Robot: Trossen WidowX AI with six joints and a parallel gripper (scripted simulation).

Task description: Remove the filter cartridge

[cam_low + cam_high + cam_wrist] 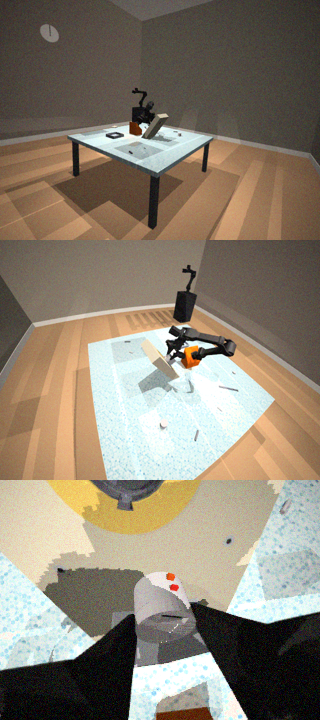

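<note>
My gripper tip is now 4 cm short of the service panel and 2 cm above it. The rest, counted from my gripper tip: tray 35 cm behind, 26 cm to the right, 16 cm below; round filter cartridge right at my gripper tip.
</note>
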